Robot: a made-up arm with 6 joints.
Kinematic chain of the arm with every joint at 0, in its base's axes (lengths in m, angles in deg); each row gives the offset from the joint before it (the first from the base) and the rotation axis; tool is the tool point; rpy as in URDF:
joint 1: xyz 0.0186 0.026 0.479 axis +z
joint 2: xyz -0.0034 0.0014 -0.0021 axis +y
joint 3: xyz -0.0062 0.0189 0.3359 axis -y
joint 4: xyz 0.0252 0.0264 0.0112 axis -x
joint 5: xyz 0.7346 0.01 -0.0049 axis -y
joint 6: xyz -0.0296 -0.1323 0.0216 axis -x
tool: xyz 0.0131 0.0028 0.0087 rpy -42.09 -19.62 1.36
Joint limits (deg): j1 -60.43..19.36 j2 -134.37..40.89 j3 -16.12..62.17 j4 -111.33..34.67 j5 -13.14..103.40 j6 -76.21..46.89
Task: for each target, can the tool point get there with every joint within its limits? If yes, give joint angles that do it. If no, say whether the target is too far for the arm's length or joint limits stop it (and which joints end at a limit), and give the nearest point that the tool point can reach.
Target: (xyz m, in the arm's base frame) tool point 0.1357 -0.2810 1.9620
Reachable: no: too far | nearest point 0.1013 -0.1908 1.5303 | short by 0.442 m
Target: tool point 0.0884 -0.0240 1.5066
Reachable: yes | joints 12.39 -17.27 55.96 15.45 43.91 28.66
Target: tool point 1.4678 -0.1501 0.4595
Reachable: no: too far | nearest point 0.9674 -0.0893 0.5708 | short by 0.516 m
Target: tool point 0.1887 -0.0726 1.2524
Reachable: yes | joints -8.45 -51.27 -2.39 8.02 42.86 -11.89
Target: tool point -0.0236 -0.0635 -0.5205
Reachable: no: joint limits stop it (at a limit: joint 1, joint 2, joint 3, joint 5, joint 6) | nearest point 0.2981 -0.4129 0.0409 | short by 0.735 m
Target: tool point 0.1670 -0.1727 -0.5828
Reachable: no: joint limits stop it (at a limit: joint 2, joint 3, joint 5, joint 6) | nearest point 0.3298 -0.3907 0.0401 | short by 0.680 m
